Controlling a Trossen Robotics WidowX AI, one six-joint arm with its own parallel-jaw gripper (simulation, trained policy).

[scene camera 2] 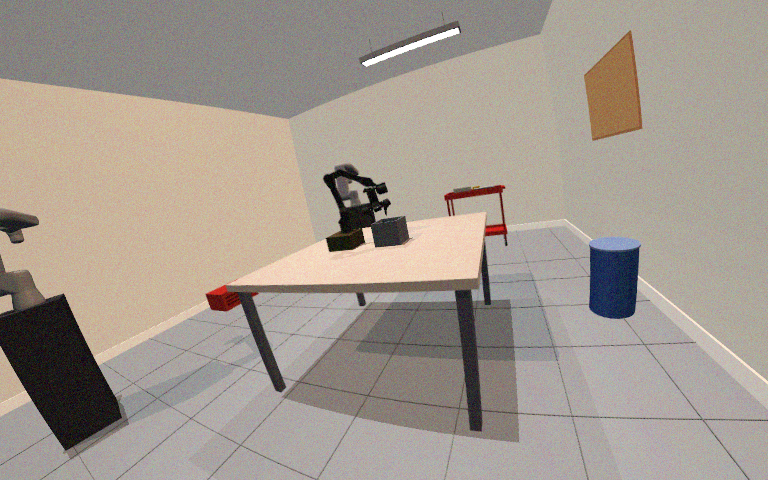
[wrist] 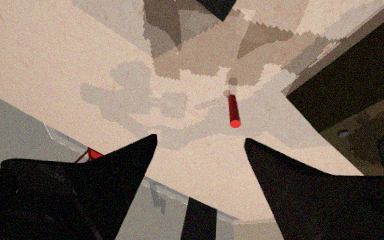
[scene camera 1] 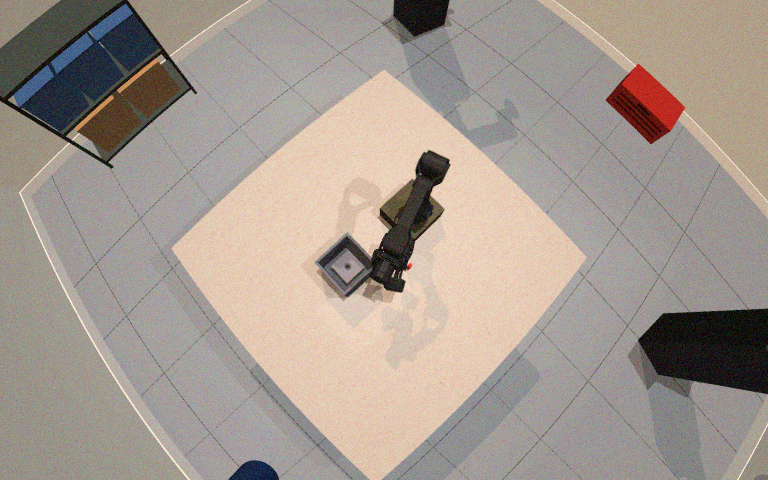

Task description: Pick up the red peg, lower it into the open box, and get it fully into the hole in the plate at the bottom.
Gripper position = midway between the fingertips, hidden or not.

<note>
In view: the gripper (wrist: 200, 140) and a grey box (scene camera 1: 346, 242).
</note>
